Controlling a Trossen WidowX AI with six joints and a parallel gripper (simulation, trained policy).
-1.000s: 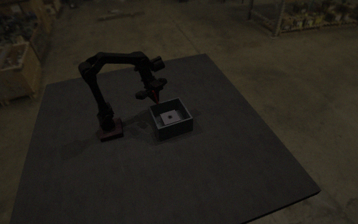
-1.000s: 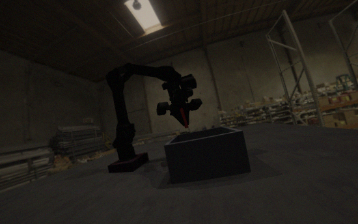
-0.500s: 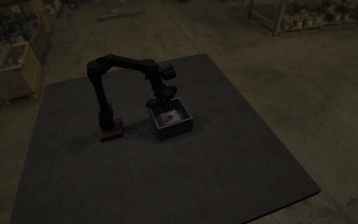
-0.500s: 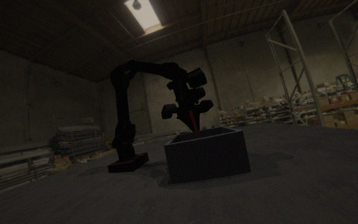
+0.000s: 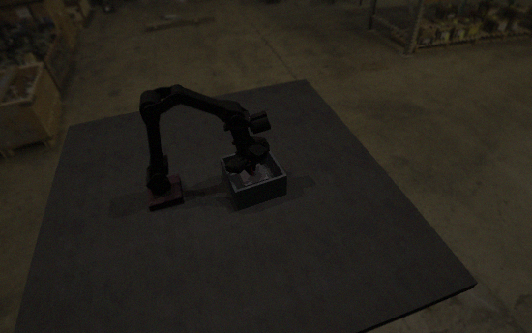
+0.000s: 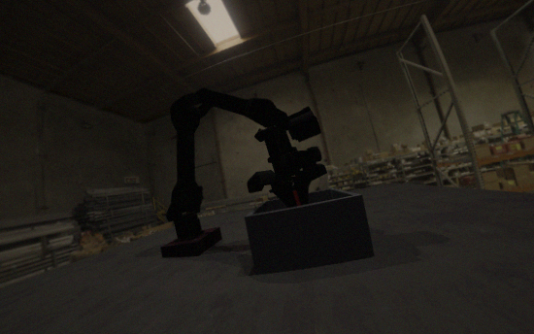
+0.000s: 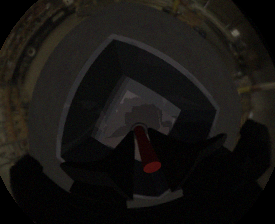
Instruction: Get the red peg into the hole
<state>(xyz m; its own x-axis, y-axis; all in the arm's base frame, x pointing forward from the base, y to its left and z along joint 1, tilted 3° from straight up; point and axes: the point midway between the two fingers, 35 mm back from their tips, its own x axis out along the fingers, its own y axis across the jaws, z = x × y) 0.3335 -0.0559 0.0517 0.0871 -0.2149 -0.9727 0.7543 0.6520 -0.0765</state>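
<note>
My gripper tip is right at the red peg. From my gripper tip the other things lie so: plate: 2 cm below; then grey box: 4 cm below.
</note>
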